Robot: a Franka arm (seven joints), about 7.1 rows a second.
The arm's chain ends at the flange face. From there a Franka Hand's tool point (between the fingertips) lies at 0.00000 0.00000 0.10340 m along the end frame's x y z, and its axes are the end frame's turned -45 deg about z.
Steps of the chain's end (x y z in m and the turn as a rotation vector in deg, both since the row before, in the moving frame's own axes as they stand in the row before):
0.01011, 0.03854, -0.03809, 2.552, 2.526, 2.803
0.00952, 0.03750, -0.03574, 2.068, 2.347, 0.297
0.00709, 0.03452, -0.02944, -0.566, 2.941, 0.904
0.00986, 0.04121, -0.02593, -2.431, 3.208, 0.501
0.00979, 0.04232, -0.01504, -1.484, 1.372, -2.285
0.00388, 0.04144, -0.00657, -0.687, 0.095, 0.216
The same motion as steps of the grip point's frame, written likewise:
-0.01363, 0.03453, -0.03829, 0.018, 3.591, 2.803
-0.01415, 0.03362, -0.03589, -0.197, 3.122, 0.297
-0.01640, 0.03392, -0.02958, -2.480, 1.679, 0.904
-0.02121, 0.04331, -0.02619, -3.987, 0.549, 0.501
-0.02307, 0.04049, -0.01510, -2.019, -0.079, -2.285
-0.02732, 0.03304, -0.00658, -0.553, -0.419, 0.216

